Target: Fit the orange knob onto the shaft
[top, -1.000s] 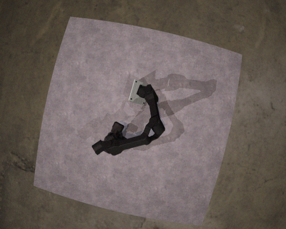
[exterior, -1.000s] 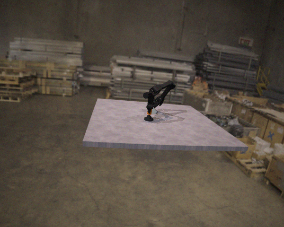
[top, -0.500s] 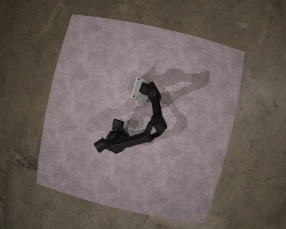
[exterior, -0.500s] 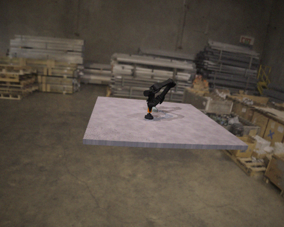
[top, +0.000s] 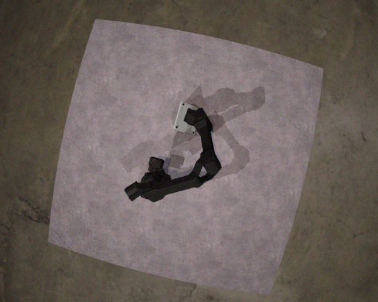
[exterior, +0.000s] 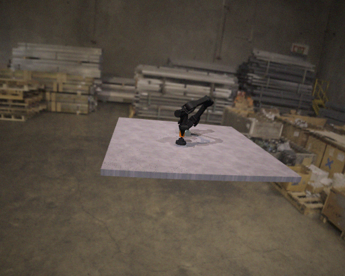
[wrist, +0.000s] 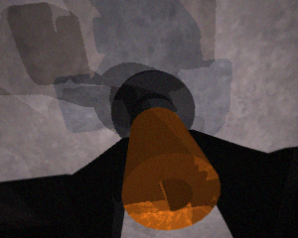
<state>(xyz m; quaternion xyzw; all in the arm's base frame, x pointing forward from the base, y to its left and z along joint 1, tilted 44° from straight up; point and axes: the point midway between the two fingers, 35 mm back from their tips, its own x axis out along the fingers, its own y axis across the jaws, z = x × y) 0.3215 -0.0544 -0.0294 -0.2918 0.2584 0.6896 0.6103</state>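
Right now the orange knob is 20 mm above my gripper tip. From my gripper tip the other things lie so: dark pedestal: 40 mm below.
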